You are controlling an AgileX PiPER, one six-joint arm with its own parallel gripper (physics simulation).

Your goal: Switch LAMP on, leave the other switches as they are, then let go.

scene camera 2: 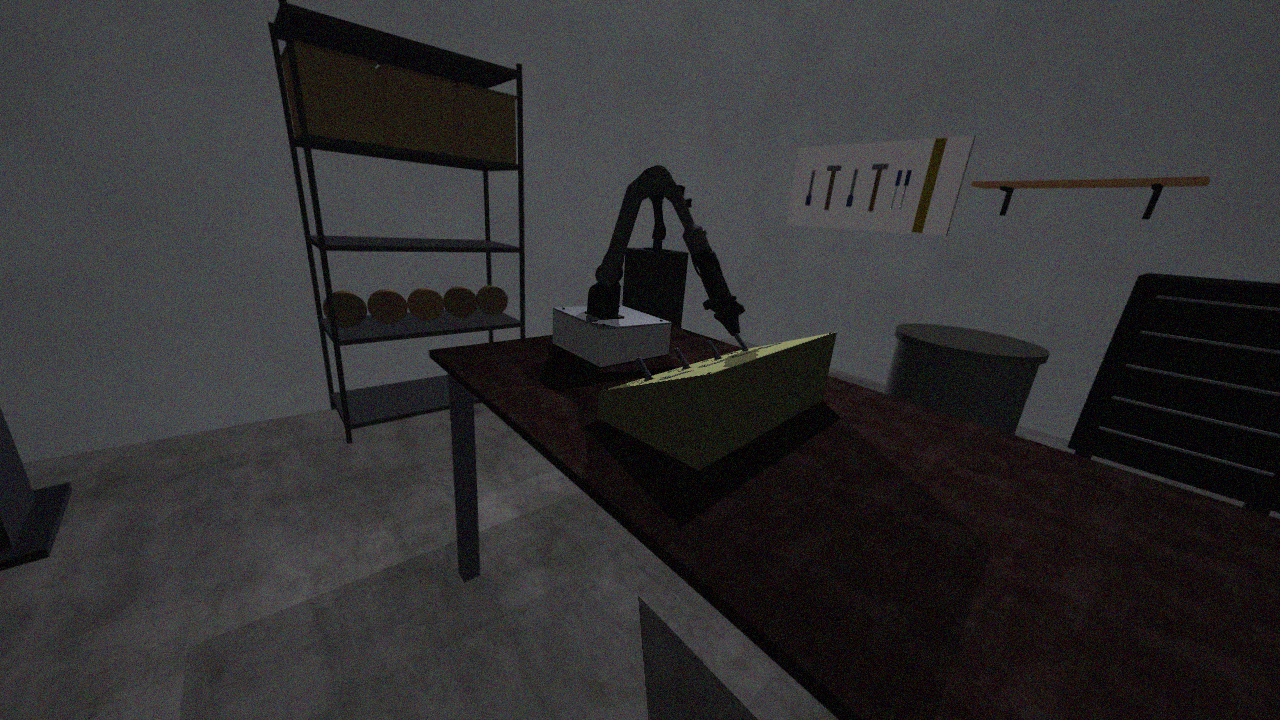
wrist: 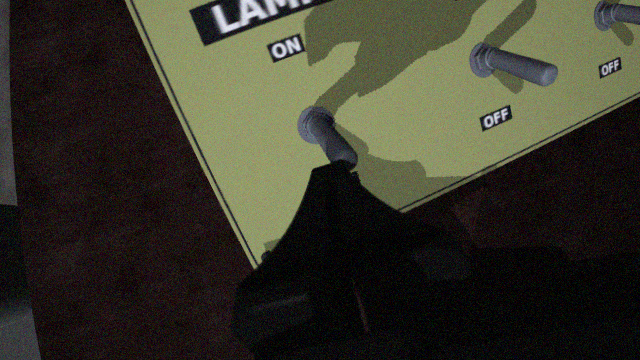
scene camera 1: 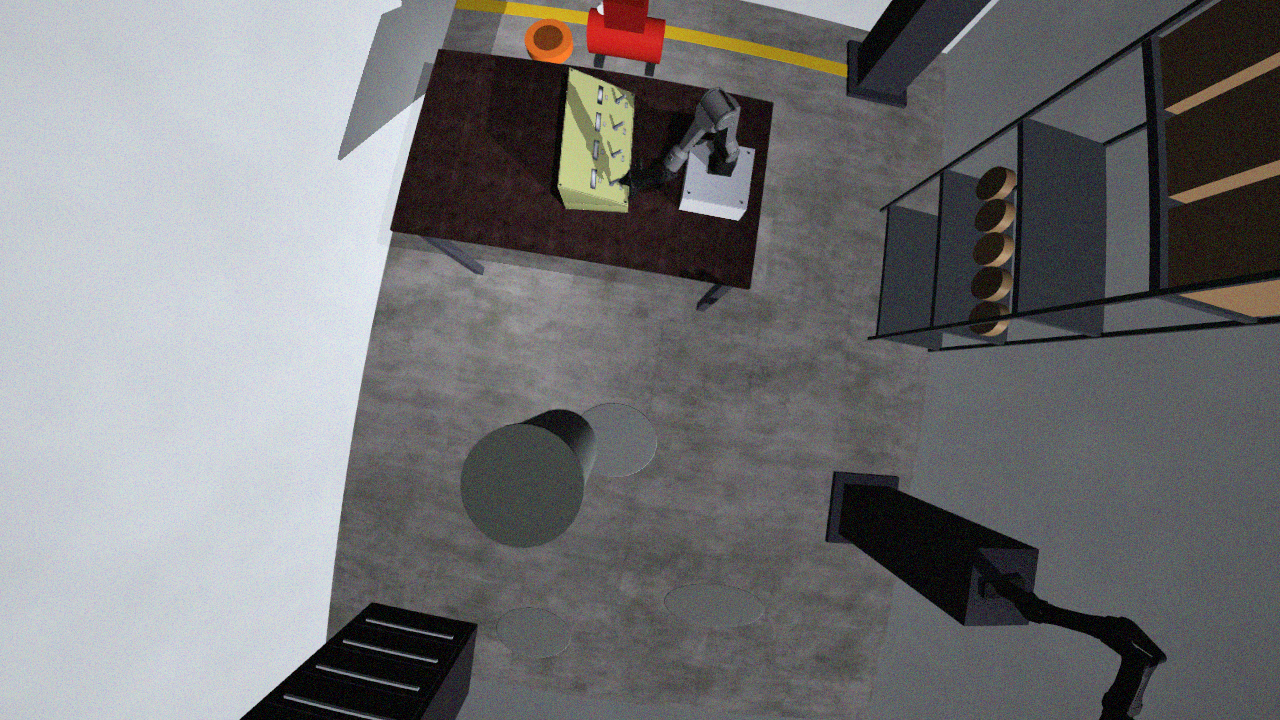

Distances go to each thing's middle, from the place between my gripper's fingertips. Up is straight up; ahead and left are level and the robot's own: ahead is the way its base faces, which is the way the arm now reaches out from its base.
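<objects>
From my hand: lamp lever [wrist: 335,147], 2 cm ahead, 1 cm to the right, 1 cm below; drive lever [wrist: 535,71], 3 cm ahead, 13 cm to the right, 1 cm below; yellow-green switch panel [scene camera 1: 587,166], 12 cm ahead, 18 cm to the right, 4 cm below.
</objects>
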